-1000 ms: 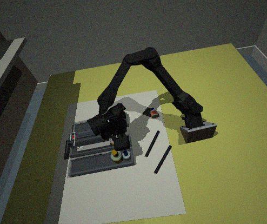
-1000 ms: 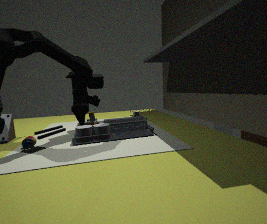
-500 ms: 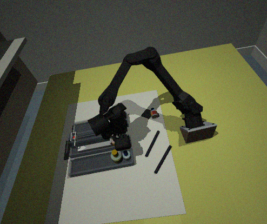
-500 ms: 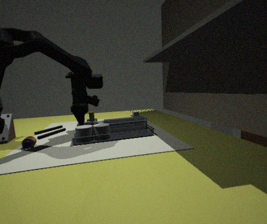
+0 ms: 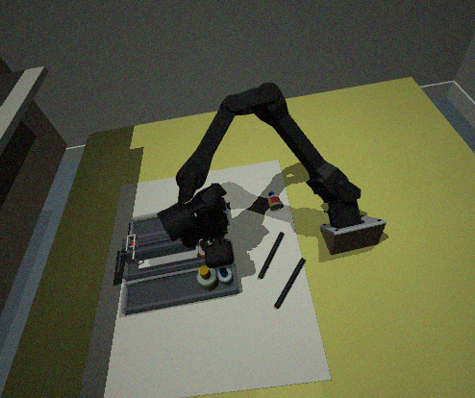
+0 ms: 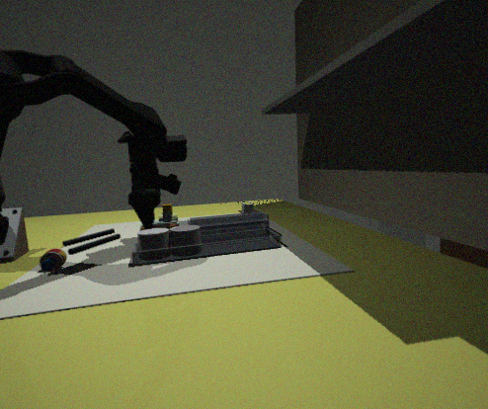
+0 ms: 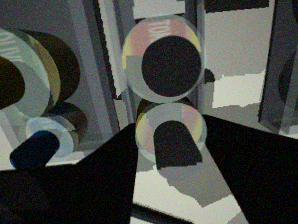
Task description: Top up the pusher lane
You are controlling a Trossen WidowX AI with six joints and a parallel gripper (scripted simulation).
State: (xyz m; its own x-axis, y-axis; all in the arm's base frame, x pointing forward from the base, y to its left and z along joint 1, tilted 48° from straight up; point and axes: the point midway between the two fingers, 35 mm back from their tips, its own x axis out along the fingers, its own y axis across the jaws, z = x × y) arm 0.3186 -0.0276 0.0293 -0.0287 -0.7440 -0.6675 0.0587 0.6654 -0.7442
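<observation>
My gripper tip is now 1 cm short of the blue-lidded jar and 8 cm to the right of it. From my gripper tip the other things lie so: red mark 23 cm ahead, 5 cm to the right, 4 cm above.
</observation>
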